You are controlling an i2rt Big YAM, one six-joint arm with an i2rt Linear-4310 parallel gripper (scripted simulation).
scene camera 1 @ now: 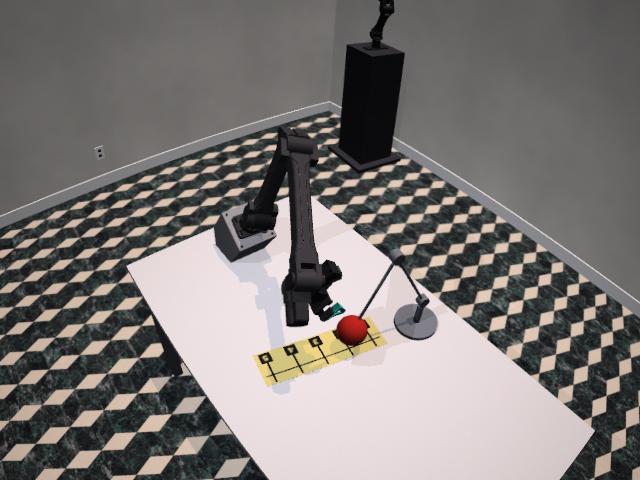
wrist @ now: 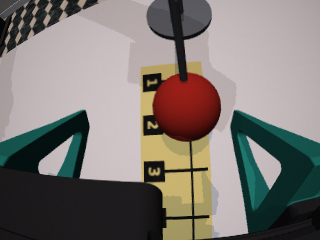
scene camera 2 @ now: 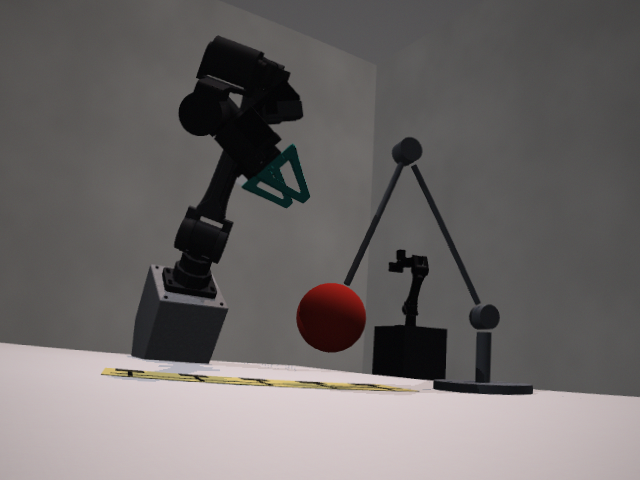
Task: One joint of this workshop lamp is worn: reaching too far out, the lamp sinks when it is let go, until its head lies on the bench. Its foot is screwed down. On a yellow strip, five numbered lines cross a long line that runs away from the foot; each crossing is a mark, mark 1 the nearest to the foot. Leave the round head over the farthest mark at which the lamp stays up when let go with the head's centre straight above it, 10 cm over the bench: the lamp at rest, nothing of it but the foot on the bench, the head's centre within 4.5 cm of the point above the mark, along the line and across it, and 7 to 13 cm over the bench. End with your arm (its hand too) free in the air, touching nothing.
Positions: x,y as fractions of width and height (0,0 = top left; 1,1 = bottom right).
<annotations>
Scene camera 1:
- round red head: 0.55,0.69
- round grey foot: 0.65,0.67
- yellow strip: 0.44,0.76
</annotations>
